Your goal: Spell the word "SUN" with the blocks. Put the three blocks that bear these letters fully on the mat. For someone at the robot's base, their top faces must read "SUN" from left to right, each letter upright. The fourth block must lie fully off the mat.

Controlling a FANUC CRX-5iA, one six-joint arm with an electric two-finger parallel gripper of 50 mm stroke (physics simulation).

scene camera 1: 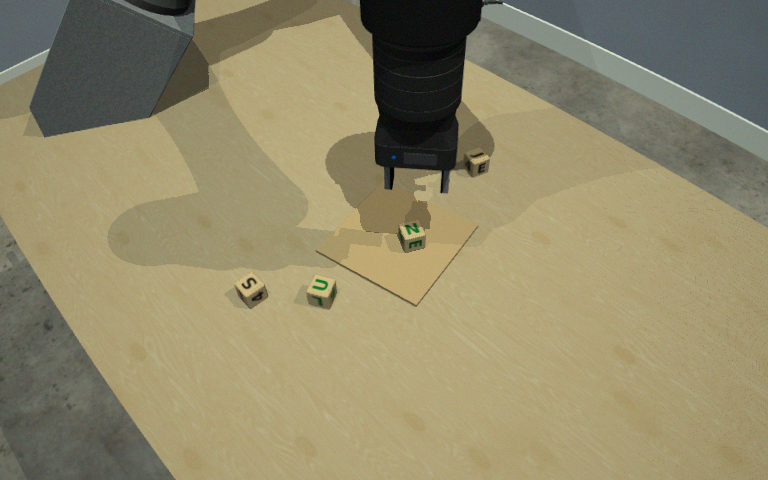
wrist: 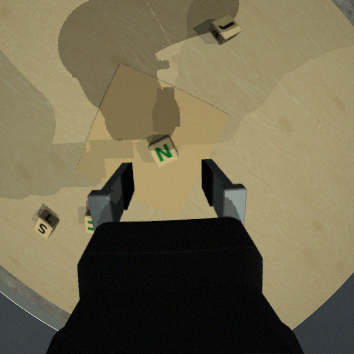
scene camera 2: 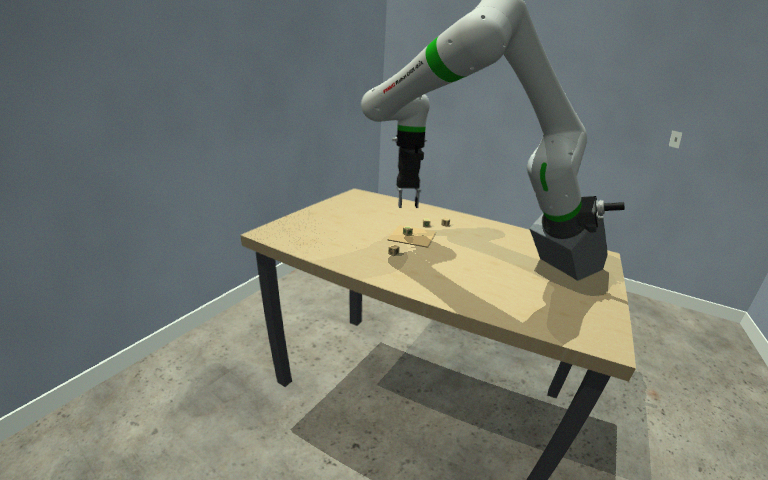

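Note:
The N block [scene camera 1: 412, 236] [scene camera 2: 407, 230] [wrist: 164, 151] lies on the mat [scene camera 1: 396, 277] [scene camera 2: 421, 241] [wrist: 195, 120], green N on top. The U block [scene camera 1: 321, 291] [scene camera 2: 426, 223] [wrist: 90, 224], green U up, lies off the mat; in the wrist view a finger partly hides it. The S block [scene camera 1: 250, 289] [scene camera 2: 445, 222] [wrist: 45, 225], black S up, lies off the mat beyond the U block. The fourth block [scene camera 1: 476, 162] [scene camera 2: 393, 250] [wrist: 225, 29] lies off the mat's opposite side; its dark top letter is unclear. My gripper [scene camera 1: 416, 190] [scene camera 2: 408, 206] [wrist: 166, 174] is open and empty, above the mat area.
The wooden table [scene camera 1: 509, 367] [scene camera 2: 322, 243] carries the blocks and mat. The grey robot base [scene camera 1: 113, 73] [scene camera 2: 572, 249] stands at one end of the table. Arm shadows fall across part of the mat and table.

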